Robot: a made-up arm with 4 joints. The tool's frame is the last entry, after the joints. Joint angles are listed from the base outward.
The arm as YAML. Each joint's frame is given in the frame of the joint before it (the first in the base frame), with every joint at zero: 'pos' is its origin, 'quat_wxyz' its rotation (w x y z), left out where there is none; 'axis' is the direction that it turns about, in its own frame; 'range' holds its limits. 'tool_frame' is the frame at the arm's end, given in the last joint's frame.
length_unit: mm
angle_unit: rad
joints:
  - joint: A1
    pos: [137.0, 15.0, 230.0]
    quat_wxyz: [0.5, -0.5, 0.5, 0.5]
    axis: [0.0, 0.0, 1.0]
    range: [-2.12, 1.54]
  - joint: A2
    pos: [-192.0, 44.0, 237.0]
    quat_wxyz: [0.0, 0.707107, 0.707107, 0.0]
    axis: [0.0, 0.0, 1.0]
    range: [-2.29, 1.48]
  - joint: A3
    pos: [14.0, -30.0, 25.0]
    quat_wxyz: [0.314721, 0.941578, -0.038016, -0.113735]
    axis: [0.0, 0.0, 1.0]
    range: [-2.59, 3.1]
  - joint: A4
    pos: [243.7, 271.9, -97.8]
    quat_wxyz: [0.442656, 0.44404, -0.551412, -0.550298]
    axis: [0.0, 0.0, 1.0]
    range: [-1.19, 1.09]
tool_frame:
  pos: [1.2, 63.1, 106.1]
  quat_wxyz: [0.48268, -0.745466, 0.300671, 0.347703]
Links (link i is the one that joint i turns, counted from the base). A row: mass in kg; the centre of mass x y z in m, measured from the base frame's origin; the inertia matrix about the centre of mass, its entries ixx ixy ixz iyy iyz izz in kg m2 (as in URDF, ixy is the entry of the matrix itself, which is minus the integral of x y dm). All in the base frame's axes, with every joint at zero. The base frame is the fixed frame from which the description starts. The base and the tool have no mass.
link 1: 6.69; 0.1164 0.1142 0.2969; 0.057 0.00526 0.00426 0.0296 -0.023 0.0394
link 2: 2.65; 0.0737 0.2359 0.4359; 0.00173 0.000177 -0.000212 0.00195 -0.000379 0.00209
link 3: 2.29; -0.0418 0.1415 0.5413; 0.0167 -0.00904 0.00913 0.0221 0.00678 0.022
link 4: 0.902; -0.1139 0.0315 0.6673; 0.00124 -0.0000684 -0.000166 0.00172 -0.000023 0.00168
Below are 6 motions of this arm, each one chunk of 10 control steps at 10 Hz.
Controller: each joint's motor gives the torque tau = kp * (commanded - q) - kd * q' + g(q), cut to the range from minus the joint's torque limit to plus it. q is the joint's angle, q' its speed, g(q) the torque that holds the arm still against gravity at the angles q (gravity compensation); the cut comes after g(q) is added. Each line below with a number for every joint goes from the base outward.
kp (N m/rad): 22 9.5 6.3 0.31
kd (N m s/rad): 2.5 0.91 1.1 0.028
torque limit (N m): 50 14 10 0.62
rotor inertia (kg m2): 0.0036 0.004 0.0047 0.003
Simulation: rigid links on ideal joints. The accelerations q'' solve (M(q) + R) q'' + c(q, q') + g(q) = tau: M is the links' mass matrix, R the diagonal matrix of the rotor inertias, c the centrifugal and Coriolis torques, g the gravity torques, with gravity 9.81 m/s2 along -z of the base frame. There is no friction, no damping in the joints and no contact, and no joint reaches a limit. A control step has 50 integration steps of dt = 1/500 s. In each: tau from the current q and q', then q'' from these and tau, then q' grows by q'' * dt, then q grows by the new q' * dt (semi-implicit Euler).
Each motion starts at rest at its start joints. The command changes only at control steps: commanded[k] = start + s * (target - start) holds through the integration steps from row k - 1 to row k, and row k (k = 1, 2, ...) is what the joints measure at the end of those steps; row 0 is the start. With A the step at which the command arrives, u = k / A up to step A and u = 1 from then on. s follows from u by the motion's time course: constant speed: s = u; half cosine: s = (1 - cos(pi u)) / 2; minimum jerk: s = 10 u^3 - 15 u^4 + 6 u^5; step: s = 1 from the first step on.
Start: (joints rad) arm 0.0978 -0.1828 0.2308 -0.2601
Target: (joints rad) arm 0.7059 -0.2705 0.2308 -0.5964
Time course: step
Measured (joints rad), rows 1 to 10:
1: 0.2511 -0.0647 0.1334 -0.3563
2: 0.4406 -0.0564 0.0057 -0.5537
3: 0.5748 -0.1403 -0.0138 -0.6940
4: 0.6683 -0.2453 0.0550 -0.6774
5: 0.7412 -0.3310 0.1599 -0.5460
6: 0.7968 -0.3875 0.2643 -0.4099
7: 0.8306 -0.4173 0.3503 -0.3484
8: 0.8406 -0.4236 0.4069 -0.3734
9: 0.8303 -0.4098 0.4276 -0.4480
10: 0.8061 -0.3809 0.4126 -0.5243

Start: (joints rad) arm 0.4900 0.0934 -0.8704 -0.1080
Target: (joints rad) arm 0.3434 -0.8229 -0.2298 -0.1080
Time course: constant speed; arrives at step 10
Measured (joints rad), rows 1 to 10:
1: 0.4769 0.0640 -0.8715 -0.1188
2: 0.4506 0.0039 -0.8578 -0.1349
3: 0.4209 -0.0742 -0.8228 -0.1393
4: 0.3950 -0.1637 -0.7699 -0.1249
5: 0.3757 -0.2611 -0.7048 -0.0966
6: 0.3636 -0.3642 -0.6322 -0.0650
7: 0.3573 -0.4706 -0.5554 -0.0398
8: 0.3552 -0.5784 -0.4766 -0.0257
9: 0.3552 -0.6860 -0.3974 -0.0226
10: 0.3553 -0.7918 -0.3189 -0.0268

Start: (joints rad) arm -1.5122 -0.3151 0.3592 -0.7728
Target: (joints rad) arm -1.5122 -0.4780 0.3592 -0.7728
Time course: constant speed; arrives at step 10
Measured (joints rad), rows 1 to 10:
1: -1.5140 -0.3231 0.3566 -0.7743
2: -1.5161 -0.3356 0.3537 -0.7762
3: -1.5175 -0.3502 0.3515 -0.7778
4: -1.5178 -0.3662 0.3504 -0.7783
5: -1.5173 -0.3832 0.3505 -0.7776
6: -1.5161 -0.4009 0.3517 -0.7760
7: -1.5146 -0.4189 0.3536 -0.7740
8: -1.5130 -0.4370 0.3560 -0.7721
9: -1.5115 -0.4548 0.3583 -0.7707
10: -1.5104 -0.4723 0.3604 -0.7698

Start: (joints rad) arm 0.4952 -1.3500 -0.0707 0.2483
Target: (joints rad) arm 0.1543 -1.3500 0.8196 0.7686
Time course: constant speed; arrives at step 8
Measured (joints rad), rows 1 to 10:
1: 0.4832 -1.3494 -0.0460 0.2613
2: 0.4516 -1.3481 0.0180 0.3050
3: 0.4062 -1.3445 0.1109 0.3800
4: 0.3550 -1.3394 0.2174 0.4728
5: 0.3038 -1.3349 0.3276 0.5661
6: 0.2558 -1.3324 0.4377 0.6480
7: 0.2117 -1.3325 0.5476 0.7161
8: 0.1711 -1.3351 0.6588 0.7748
9: 0.1438 -1.3494 0.7478 0.8170
10: 0.1390 -1.3642 0.8073 0.8279

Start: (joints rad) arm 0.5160 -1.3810 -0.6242 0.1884
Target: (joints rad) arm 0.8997 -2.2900 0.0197 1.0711
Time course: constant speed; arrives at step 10
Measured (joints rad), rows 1 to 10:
1: 0.5128 -1.4015 -0.6263 0.2128
2: 0.5143 -1.4430 -0.6222 0.2767
3: 0.5275 -1.5021 -0.6053 0.3758
4: 0.5555 -1.5778 -0.5726 0.4990
5: 0.5988 -1.6693 -0.5238 0.6330
6: 0.6561 -1.7745 -0.4604 0.7638
7: 0.7244 -1.8910 -0.3850 0.8780
8: 0.7991 -2.0157 -0.3007 0.9662
9: 0.8737 -2.1448 -0.2101 1.0268
10: 0.9411 -2.2732 -0.1150 1.0679

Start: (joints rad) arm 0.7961 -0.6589 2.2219 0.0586
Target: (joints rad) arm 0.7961 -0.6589 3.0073 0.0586
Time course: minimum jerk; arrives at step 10
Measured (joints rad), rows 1 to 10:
1: 0.7961 -0.6581 2.2232 0.0585
2: 0.7957 -0.6530 2.2325 0.0577
3: 0.7945 -0.6415 2.2603 0.0544
4: 0.7922 -0.6258 2.3153 0.0481
5: 0.7898 -0.6117 2.4014 0.0415
6: 0.7886 -0.6054 2.5155 0.0414
7: 0.7895 -0.6116 2.6471 0.0545
8: 0.7919 -0.6318 2.7806 0.0812
9: 0.7950 -0.6628 2.8996 0.1127
10: 0.7985 -0.6957 2.9923 0.1357

